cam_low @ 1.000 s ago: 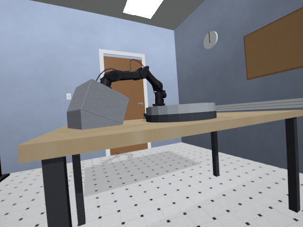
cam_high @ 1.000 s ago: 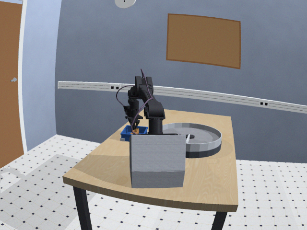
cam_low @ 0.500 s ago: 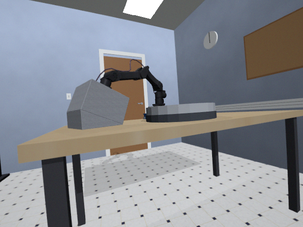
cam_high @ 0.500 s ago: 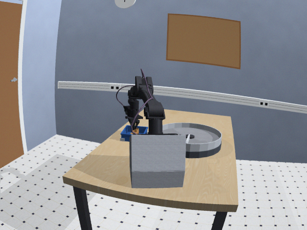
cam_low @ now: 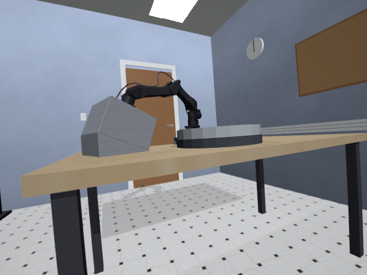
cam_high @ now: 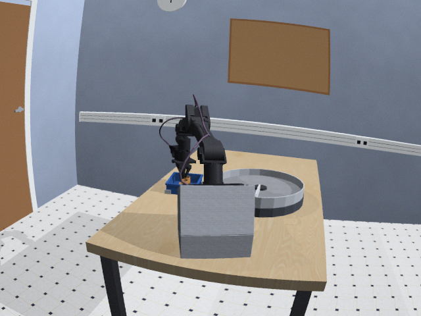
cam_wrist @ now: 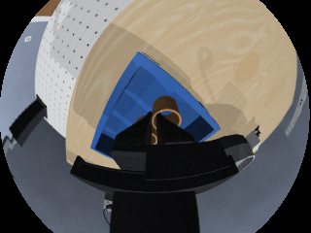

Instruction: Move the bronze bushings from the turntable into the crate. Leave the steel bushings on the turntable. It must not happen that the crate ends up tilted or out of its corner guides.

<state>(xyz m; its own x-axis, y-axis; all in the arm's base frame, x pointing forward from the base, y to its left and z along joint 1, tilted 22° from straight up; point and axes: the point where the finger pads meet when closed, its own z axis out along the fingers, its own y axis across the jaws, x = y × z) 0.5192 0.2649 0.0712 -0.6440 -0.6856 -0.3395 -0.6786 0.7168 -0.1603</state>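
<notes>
Right now my hand is 40 mm past the blue crate, 20 mm to the left of it and 10 mm above it. Round my hand: grey turntable: 380 mm to the right, 50 mm behind, 20 mm above.
</notes>
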